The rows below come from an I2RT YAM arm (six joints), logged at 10 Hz.
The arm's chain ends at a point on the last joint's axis. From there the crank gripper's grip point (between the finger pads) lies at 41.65 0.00 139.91 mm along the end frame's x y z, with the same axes.
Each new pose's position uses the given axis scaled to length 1; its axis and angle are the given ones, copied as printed.
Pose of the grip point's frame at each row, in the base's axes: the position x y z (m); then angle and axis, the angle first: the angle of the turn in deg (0 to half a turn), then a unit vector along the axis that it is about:
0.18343, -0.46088, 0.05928, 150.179, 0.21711, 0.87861, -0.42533
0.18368, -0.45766, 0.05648, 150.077, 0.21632, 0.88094, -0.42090
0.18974, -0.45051, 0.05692, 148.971, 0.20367, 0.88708, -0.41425
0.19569, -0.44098, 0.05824, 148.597, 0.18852, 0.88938, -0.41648
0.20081, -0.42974, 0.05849, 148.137, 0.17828, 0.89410, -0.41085
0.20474, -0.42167, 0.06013, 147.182, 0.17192, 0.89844, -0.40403
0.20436, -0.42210, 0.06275, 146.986, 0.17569, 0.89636, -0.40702
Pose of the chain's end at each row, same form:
0.17890, -0.35416, 0.15877, 150.179, 0.21711, 0.87861, -0.42533
0.17844, -0.35180, 0.15685, 150.077, 0.21632, 0.88094, -0.42090
0.18017, -0.34543, 0.15780, 148.971, 0.20367, 0.88708, -0.41425
0.18402, -0.33508, 0.15804, 148.597, 0.18852, 0.88938, -0.41648
0.18665, -0.32477, 0.15894, 148.137, 0.17828, 0.89410, -0.41085
0.18724, -0.31788, 0.16128, 147.182, 0.17192, 0.89844, -0.40403
0.18699, -0.31768, 0.16327, 146.986, 0.17569, 0.89636, -0.40702

